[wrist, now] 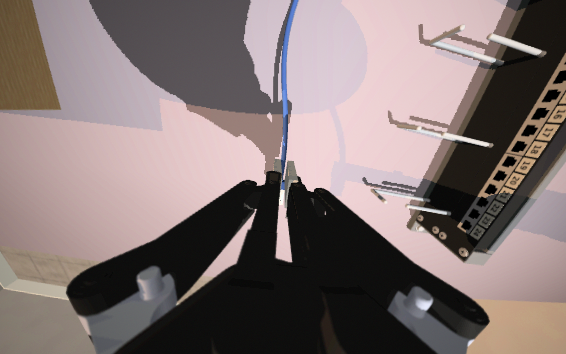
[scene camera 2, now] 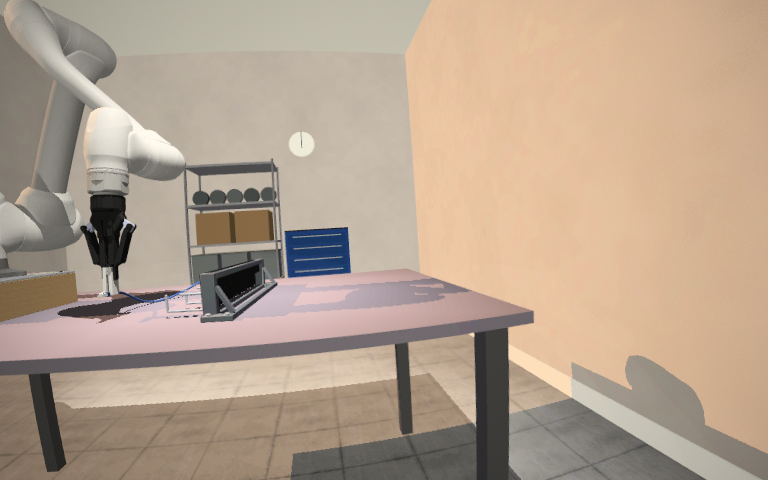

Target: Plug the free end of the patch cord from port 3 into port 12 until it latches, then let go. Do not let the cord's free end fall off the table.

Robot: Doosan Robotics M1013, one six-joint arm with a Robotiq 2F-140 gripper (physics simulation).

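Places are measured from the arm's base along level axes (x up, y right, z ahead), in centimetres.
Where they show: gripper, fingertip midpoint: [wrist: 282, 170] [scene camera 2: 111, 294].
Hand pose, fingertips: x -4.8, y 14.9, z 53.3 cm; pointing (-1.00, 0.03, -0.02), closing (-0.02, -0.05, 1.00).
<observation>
Each offset is from my fingertips to the top centre of the thing. "spot": to the spot under its first point. Level surfaces: height alone.
The blue patch cord [scene camera 2: 155, 300] [wrist: 285, 75] runs from the patch panel in the scene view to the fingertips, hanging low over the table. My gripper [scene camera 2: 110, 284] [wrist: 282, 170] points down just above the table, apart from the panel. Its fingers are shut on the cord's free-end plug {spot: dz +0.6, dx +0.6, dy +3.2 cm} [wrist: 282, 196], a small pale piece partly hidden between them. The patch panel {dz +23.4, dx +4.1, dy -17.7 cm} [scene camera 2: 208, 297] [wrist: 480, 115] stands tilted on its bracket; in the wrist view it is at the right, with port labels 16 to 24 readable. Ports 3 and 12 cannot be made out.
White wire cable guides [scene camera 2: 184, 310] [wrist: 467, 140] stick out from the panel toward the gripper side. The pink table {dx -6.0 cm} [scene camera 2: 362, 328] [wrist: 200, 200] has its far edge at the wrist view's lower left. A wooden block [scene camera 2: 39, 295] [wrist: 25, 60] stands by the arm's base.
</observation>
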